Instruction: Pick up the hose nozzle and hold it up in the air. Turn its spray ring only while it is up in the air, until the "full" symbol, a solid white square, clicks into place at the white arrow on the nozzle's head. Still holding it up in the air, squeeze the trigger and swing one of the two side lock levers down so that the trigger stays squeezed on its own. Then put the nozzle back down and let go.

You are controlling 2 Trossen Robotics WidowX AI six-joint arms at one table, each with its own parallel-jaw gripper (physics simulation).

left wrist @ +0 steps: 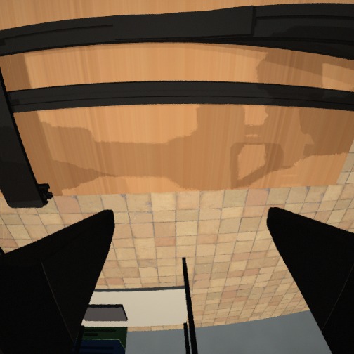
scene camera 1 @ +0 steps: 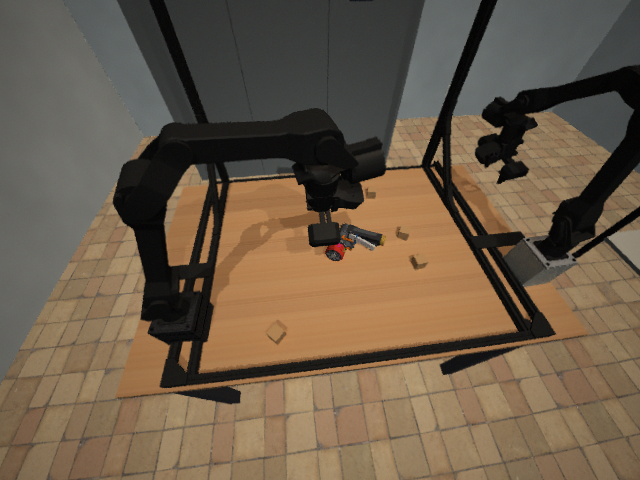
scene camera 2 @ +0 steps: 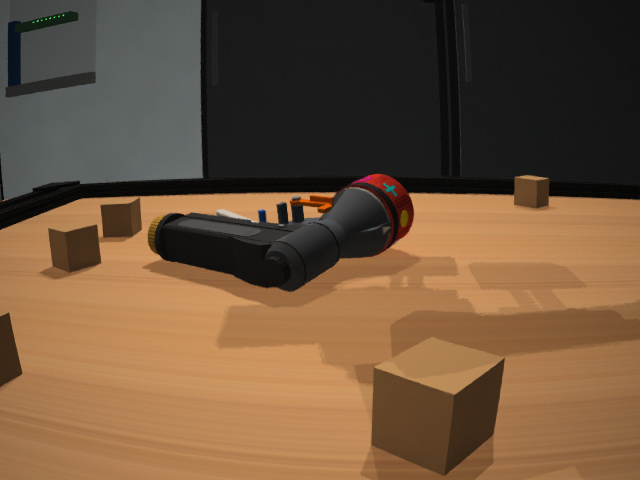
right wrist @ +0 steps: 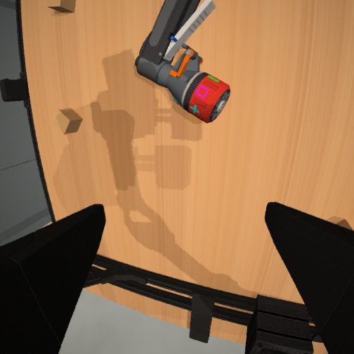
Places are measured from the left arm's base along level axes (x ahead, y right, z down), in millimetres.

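Where they show: left gripper, fingertip midpoint: (scene camera 1: 492, 175); right gripper, fingertip midpoint: (scene camera 1: 318, 216); left arm's base at its link origin: (scene camera 1: 550, 250); right arm's base at its link origin: (scene camera 1: 174, 311).
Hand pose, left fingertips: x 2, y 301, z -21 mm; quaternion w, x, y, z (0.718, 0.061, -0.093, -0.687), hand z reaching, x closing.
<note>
Each offset is from my left fingertips to the top centre of the thing. "spot": to the spot under its first point.
The hose nozzle {spot: dx +473, dy -97, dz +106 mm} (scene camera 1: 361, 233) (scene camera 2: 315, 250) (right wrist: 151, 68) lies on its side on the table. Its red spray ring {dx +571, dy -151, dz +79 mm} (scene camera 1: 334, 251) (scene camera 2: 401, 198) (right wrist: 210, 95) carries coloured symbols; in scene camera 2 a yellow mark sits near the white arrow {dx +581, dy -113, dz +110 mm} (scene camera 2: 385, 229). The white trigger {dx +477, dy -122, dz +105 mm} (scene camera 2: 232, 215) (right wrist: 192, 30) stands out from the handle, and an orange lock lever {spot: dx +533, dy -120, dz +91 mm} (scene camera 2: 320, 198) (right wrist: 185, 64) lies by the head. The full symbol does not show. My right gripper (scene camera 1: 333, 215) (right wrist: 186, 211) is open and empty above the table, near the nozzle. My left gripper (scene camera 1: 501, 164) (left wrist: 191, 217) is open and empty, high beyond the table's right side.
Several small brown blocks lie around the nozzle, among them one at the right (scene camera 1: 418, 261), one at the front left (scene camera 1: 276, 331) (scene camera 2: 531, 191) and one behind the nozzle {spot: dx +386, dy +95, dz +114 mm} (scene camera 1: 370, 193). A black frame (scene camera 1: 361, 356) (left wrist: 175, 95) runs around the table, with tall posts at the back.
</note>
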